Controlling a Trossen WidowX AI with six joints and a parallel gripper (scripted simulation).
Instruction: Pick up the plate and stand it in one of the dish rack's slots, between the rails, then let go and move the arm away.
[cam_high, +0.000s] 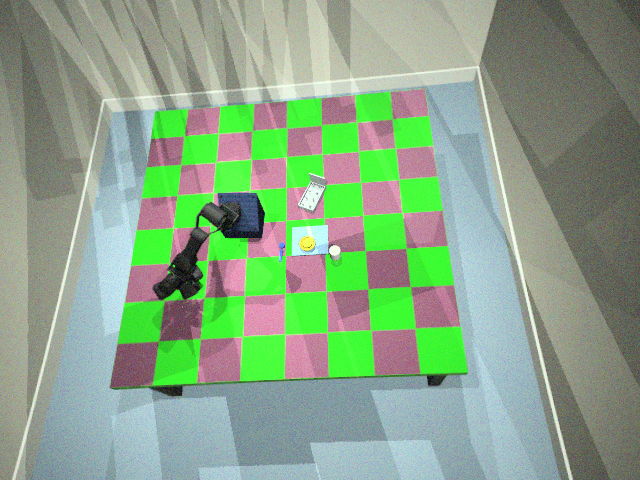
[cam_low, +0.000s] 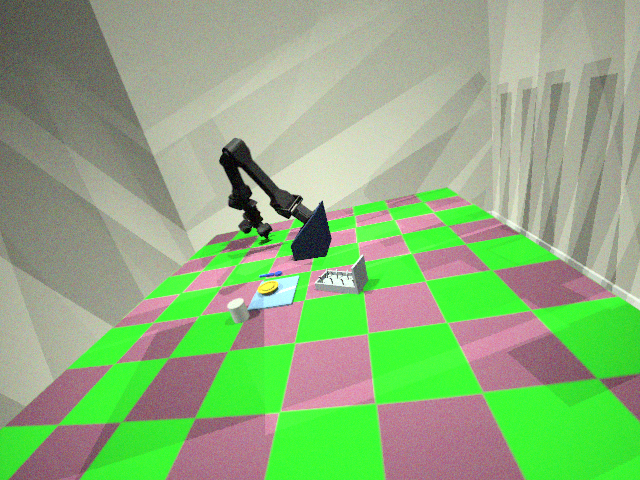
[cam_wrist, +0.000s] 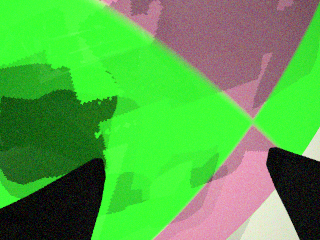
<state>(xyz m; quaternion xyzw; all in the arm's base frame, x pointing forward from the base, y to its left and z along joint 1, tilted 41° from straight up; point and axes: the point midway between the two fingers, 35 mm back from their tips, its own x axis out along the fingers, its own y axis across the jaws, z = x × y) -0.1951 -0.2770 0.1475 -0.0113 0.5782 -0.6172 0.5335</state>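
My gripper tip is 51 cm short of the yellow plate and 21 cm to the right of it. From my gripper tip the other things lie so: light blue mat: 52 cm ahead, 24 cm to the left, 1 cm below; blue spoon: 40 cm ahead, 19 cm to the left, 1 cm below; white cup: 63 cm ahead, 17 cm to the left, 1 cm above.
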